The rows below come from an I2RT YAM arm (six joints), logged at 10 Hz.
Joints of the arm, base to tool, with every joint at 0 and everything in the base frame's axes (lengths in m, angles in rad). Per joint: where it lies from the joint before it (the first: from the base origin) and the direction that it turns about. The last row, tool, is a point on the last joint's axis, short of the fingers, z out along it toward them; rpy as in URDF.
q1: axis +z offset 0 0 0.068
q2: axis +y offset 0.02 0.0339 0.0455
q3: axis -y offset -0.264 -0.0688 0
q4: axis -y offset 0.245 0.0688 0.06
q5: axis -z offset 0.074 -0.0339 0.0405
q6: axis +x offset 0.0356 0 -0.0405
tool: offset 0 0 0 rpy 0 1.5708 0
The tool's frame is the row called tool.
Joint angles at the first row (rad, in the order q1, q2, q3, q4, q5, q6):
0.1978, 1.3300, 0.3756, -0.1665, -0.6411, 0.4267
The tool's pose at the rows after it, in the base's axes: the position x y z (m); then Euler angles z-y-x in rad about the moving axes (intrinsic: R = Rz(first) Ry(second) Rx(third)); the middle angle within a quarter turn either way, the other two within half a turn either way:
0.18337 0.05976 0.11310 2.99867 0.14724 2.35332
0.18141 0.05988 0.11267 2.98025 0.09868 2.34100
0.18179 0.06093 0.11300 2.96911 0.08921 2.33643
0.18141 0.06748 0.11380 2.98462 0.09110 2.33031
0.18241 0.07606 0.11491 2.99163 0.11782 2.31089
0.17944 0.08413 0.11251 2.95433 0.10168 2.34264
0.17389 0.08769 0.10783 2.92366 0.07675 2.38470
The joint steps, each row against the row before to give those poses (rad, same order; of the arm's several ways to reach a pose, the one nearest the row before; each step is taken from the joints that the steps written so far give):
0.0000, 0.0000, 0.0000, -0.0027, -0.0454, 0.0148
0.0000, 0.0000, 0.0000, -0.0187, -0.0183, 0.0355
0.0050, 0.0000, -0.0001, 0.0077, -0.0004, 0.0229
0.0343, 0.0000, 0.0001, 0.0198, 0.0035, 0.0245
0.0427, 0.0000, -0.0081, 0.0679, 0.0095, 0.0431
0.0530, 0.0000, -0.0133, 0.0393, 0.0652, 0.0892
0.0352, 0.0000, -0.0172, 0.0069, 0.0550, 0.0584

